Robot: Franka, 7 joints.
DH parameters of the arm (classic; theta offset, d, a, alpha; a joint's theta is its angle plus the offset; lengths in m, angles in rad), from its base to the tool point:
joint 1: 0 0.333 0 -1.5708
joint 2: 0 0 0 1.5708
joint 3: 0 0.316 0.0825 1.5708
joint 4: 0 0 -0.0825 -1.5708
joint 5: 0 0.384 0 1.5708
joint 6: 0 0 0.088 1.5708
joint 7: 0 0.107 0 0
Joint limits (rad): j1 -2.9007..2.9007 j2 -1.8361..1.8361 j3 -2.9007..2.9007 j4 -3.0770..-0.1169 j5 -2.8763..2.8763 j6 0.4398..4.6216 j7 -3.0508..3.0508
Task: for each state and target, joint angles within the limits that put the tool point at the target. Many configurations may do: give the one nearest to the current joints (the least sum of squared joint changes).
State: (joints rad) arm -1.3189 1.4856 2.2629 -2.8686 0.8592 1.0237 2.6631
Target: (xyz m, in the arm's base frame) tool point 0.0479 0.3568 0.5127
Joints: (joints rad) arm -0.9438 0.7110 2.2349 -2.4703 1.0086 1.5075 2.6631
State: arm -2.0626 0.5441 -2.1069 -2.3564 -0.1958 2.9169 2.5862
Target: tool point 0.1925 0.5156 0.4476
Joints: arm -2.5321 0.0736 -2.5600 -2.2971 -0.1464 2.8775 2.5862
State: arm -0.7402 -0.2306 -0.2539 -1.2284 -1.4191 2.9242 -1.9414
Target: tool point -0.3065 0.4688 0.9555
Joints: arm -0.9207 -1.1214 -0.0941 -0.6595 -1.3462 2.9936 -1.9414
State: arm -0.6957 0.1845 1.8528 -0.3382 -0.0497 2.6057 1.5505
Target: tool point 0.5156 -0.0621 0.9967
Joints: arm -0.8534 0.5732 1.6774 -0.6484 -0.0593 2.2856 1.5505
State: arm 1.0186 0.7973 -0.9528 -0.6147 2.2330 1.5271 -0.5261
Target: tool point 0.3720 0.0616 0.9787
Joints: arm 0.7150 0.1761 -1.2117 -0.8039 2.0815 0.8969 -0.5261
